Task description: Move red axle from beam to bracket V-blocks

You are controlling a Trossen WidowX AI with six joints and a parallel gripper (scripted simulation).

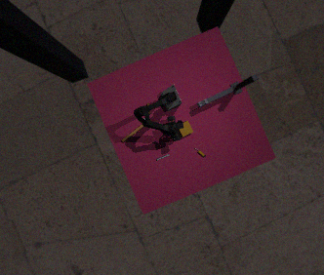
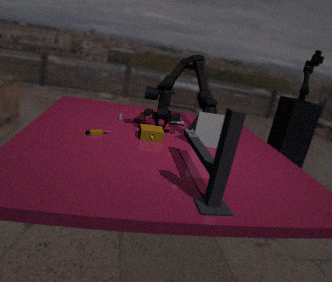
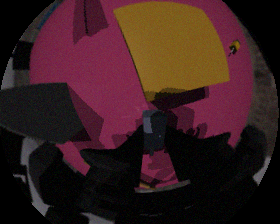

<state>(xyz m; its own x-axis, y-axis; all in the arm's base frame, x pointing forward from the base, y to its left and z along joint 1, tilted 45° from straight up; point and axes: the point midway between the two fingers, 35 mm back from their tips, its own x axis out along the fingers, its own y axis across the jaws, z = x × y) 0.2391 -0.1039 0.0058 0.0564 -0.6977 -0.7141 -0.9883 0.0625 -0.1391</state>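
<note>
Now: gripper tip 100 mm to the right of the yellow block, 50 mm short of it and 10 mm below it. Round my gripper tip: black tool: 300 mm ahead, 160 mm to the left; then upright peg: 20 mm to the right, 10 mm above.
</note>
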